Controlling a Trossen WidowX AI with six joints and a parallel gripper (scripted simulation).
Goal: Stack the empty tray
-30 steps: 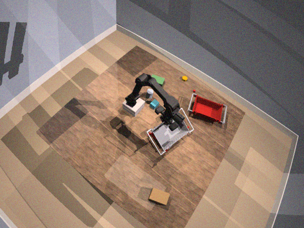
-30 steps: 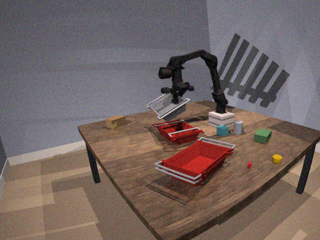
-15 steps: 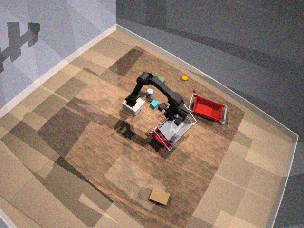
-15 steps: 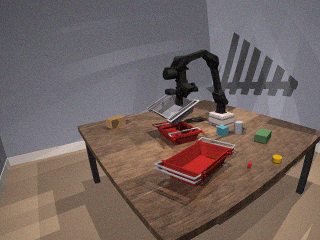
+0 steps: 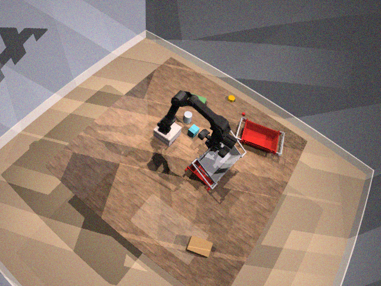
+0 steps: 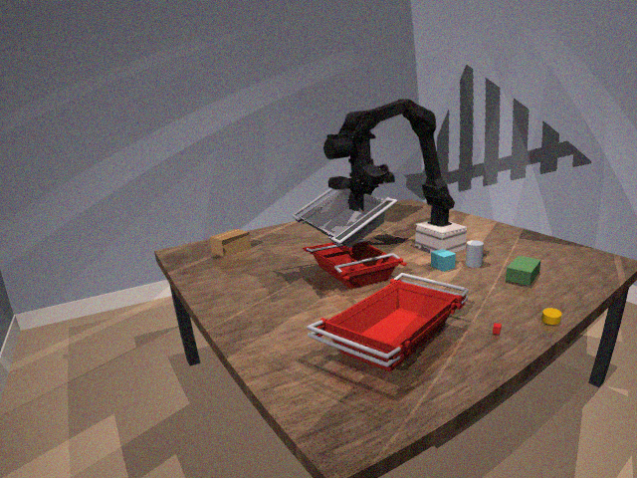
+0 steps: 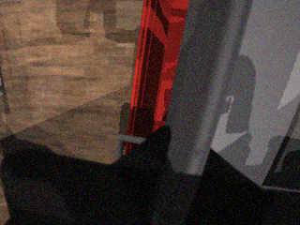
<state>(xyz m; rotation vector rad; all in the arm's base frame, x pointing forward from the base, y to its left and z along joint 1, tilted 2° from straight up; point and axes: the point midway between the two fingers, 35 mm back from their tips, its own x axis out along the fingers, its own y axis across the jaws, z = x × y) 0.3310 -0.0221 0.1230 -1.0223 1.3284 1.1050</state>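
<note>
My gripper tip is 70 mm short of the grey tray and 10 mm to the left of it. The rest, counted from my gripper tip: teal cube: 180 mm behind, 160 mm to the left, 160 mm below; then green block: 390 mm to the left, 290 mm behind, 160 mm below; then grey cylinder: 270 mm behind, 220 mm to the left, 150 mm below.
</note>
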